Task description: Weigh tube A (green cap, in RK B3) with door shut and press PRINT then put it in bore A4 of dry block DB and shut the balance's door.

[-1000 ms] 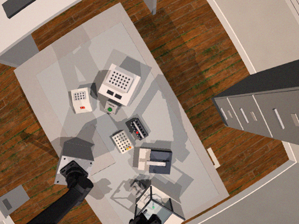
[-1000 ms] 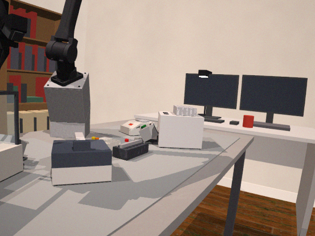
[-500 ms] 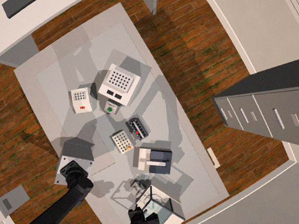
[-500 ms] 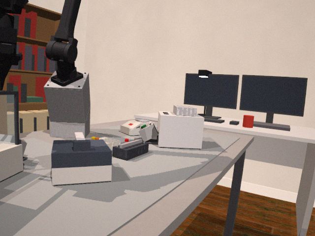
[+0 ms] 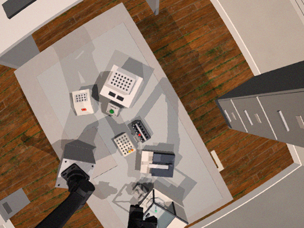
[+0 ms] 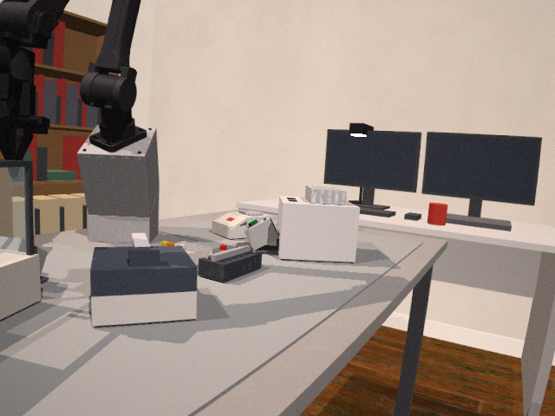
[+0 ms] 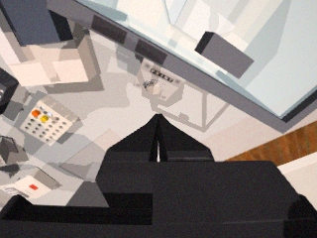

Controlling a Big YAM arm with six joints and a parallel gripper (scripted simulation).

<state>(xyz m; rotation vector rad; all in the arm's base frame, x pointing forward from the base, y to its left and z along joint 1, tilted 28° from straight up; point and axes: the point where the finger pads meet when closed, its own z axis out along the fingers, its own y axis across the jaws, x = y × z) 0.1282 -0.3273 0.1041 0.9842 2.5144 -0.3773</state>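
The white print key is 12 cm below my hand and 2 cm to the left of it. Also, from my hand: spectrophotometer: 21 cm ahead, 12 cm below, 8 cm to the left; then tinted glass pane: 10 cm to the right, 3 cm ahead, 2 cm above; then pale pan: 12 cm to the right, 11 cm below, 4 cm ahead.
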